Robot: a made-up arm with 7 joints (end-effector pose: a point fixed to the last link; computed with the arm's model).
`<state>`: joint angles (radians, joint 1 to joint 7).
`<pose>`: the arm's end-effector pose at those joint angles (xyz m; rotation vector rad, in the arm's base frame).
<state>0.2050 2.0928 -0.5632 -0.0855 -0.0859 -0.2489 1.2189</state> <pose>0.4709 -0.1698 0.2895 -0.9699 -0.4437 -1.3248</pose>
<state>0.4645 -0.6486 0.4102 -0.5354 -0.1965 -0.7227 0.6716</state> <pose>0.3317 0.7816 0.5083 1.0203 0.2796 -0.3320</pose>
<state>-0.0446 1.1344 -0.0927 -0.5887 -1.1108 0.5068 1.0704</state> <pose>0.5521 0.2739 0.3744 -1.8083 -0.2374 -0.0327</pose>
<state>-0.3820 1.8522 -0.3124 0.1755 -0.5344 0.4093 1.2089</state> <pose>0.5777 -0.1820 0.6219 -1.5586 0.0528 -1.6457</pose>
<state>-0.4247 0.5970 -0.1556 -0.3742 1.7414 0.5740 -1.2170</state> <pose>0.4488 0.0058 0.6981 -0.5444 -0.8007 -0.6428</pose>
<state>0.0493 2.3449 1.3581 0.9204 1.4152 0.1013 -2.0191</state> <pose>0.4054 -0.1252 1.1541 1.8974 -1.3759 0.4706</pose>
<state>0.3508 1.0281 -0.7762 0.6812 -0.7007 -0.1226 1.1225</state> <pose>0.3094 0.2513 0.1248 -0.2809 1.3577 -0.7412</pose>
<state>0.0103 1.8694 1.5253 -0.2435 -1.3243 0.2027 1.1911</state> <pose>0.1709 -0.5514 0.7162 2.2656 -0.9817 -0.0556</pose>
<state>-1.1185 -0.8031 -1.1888 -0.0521 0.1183 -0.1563 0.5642</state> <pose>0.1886 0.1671 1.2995 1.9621 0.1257 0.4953</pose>
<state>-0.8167 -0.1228 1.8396 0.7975 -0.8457 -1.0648 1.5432</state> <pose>0.5856 -0.1236 0.1932 -0.1803 0.2239 -1.8728</pose>
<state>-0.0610 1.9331 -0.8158 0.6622 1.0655 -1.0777 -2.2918</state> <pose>0.6726 -0.1320 0.7623 -2.4111 -0.5338 0.4612</pose>
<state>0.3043 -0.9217 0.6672 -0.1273 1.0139 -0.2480 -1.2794</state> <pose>0.5396 0.4569 0.5811 0.0538 -0.7220 0.1476</pose>
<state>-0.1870 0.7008 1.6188 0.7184 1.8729 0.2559 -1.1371</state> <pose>0.2952 -0.1254 0.6040 -2.8044 -0.1508 -0.7125</pose>
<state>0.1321 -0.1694 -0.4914 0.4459 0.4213 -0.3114 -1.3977</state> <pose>0.7718 0.4611 0.3723 0.5179 -0.5199 0.2481</pose>
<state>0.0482 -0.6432 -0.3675 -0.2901 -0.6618 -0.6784 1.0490</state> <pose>0.4459 0.5994 0.9048 1.5146 0.6017 -0.1248</pose>
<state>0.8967 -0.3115 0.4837 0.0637 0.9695 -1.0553 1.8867</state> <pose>0.0030 0.7699 0.1494 0.7053 0.9263 -2.5244</pose>
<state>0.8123 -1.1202 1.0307 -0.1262 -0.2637 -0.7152 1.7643</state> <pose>-0.0760 0.8529 0.6524 0.3767 1.7736 -0.7991</pose>
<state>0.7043 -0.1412 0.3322 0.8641 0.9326 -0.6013 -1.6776</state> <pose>0.0996 0.2857 -0.0734 -0.4144 0.3218 0.7913</pose>
